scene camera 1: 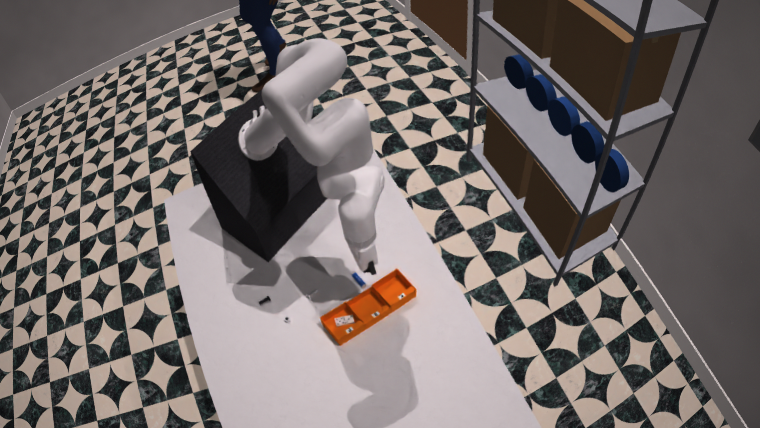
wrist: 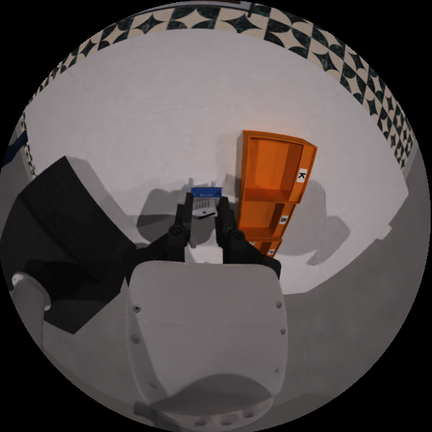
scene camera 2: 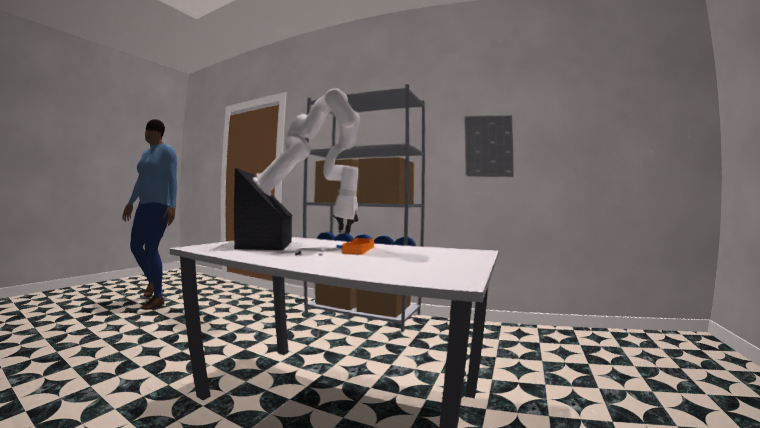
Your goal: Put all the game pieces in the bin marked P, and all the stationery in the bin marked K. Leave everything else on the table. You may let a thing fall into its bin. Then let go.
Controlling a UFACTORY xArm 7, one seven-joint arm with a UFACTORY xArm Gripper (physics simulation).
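Pixels of known places: gripper, fingertip midpoint: (scene camera 2: 344,232); arm's base, origin of the base link: (scene camera 1: 257,139) (scene camera 2: 261,187).
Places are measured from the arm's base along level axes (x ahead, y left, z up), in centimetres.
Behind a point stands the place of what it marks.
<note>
My gripper (scene camera 1: 370,270) @[z -20.9, x 32.8, y 25.1 cm] (scene camera 2: 345,229) @[z -20.9, x 32.8, y 25.1 cm] (wrist: 204,204) is shut on a small grey ridged block with a dark slot (wrist: 204,207), which looks like a pencil sharpener. It hangs above the table beside the orange three-part tray, near its K end. Bin K (scene camera 1: 412,291) @[z -24.1, x 41.4, y 35.9 cm] (wrist: 246,165) is at one end, bin B (wrist: 283,220) in the middle and bin P (scene camera 1: 340,338) @[z -24.1, x 52.3, y 15.4 cm] at the other end. A white tile with dark dots (scene camera 1: 344,320) @[z -26.4, x 45.8, y 17.0 cm], like a domino, lies in bin P. A pale, thin thing (scene camera 1: 312,295) @[z -27.0, x 36.4, y 9.3 cm] lies on the table left of the tray, too small to name.
A blue AA battery (scene camera 1: 358,279) @[z -26.5, x 33.6, y 22.5 cm] (scene camera 2: 338,246) @[z -27.0, x 32.6, y 21.6 cm] (wrist: 207,192) lies beside the tray, close to the gripper. A dark bolt (scene camera 1: 264,300) @[z -26.9, x 36.3, y -4.9 cm] (scene camera 2: 298,253) @[z -27.2, x 36.4, y -4.9 cm] and a small nut-like piece (scene camera 1: 286,320) @[z -26.9, x 43.5, y 1.1 cm] (scene camera 2: 320,253) @[z -26.9, x 43.2, y 0.8 cm] lie further left. The black arm pedestal (scene camera 2: 260,223) @[z -16.3, x 15.9, y -10.1 cm] stands behind; a person (scene camera 2: 154,175) stands beyond the table.
</note>
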